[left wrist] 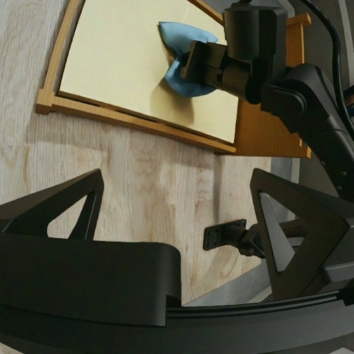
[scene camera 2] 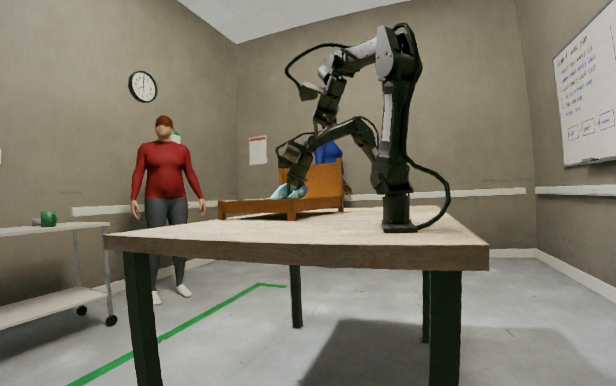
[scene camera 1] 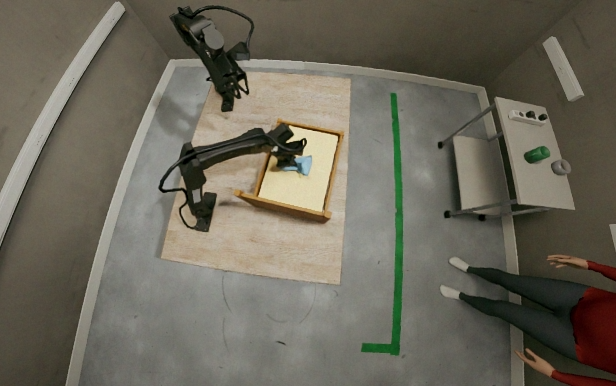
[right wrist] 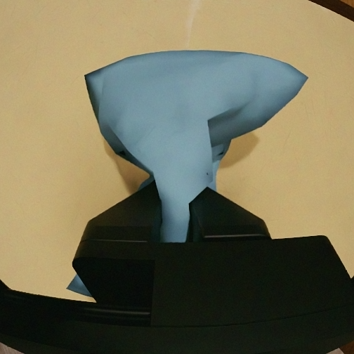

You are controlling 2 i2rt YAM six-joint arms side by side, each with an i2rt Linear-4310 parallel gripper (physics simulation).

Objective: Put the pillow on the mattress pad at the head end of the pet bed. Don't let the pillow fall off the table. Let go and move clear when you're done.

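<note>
The light blue pillow point(scene camera 1: 304, 165) point(scene camera 2: 281, 191) point(left wrist: 184, 36) point(right wrist: 170, 105) is pinched at its middle, its ends bunched and flared. It is at the middle of the cream mattress pad point(scene camera 1: 320, 142) point(left wrist: 115, 55) point(right wrist: 45, 150); whether it touches the pad is unclear. The tall headboard point(scene camera 1: 285, 207) point(scene camera 2: 325, 179) point(left wrist: 267, 127) marks the head end, lowest in scene camera 1. My right gripper point(right wrist: 175, 176) is shut on the pillow, with folds between its fingers. My left gripper point(left wrist: 176, 176) is open and empty, high over the table beside the bed.
The wooden bed frame point(scene camera 1: 337, 165) point(scene camera 2: 250, 207) point(left wrist: 135, 125) stands on the table point(scene camera 1: 300, 250) point(scene camera 2: 300, 250), with low rails around the pad. My right arm reaches across one side rail. A cart point(scene camera 1: 542, 192) with a green mug point(scene camera 1: 536, 154) and a person point(scene camera 2: 165, 167) are beyond the table.
</note>
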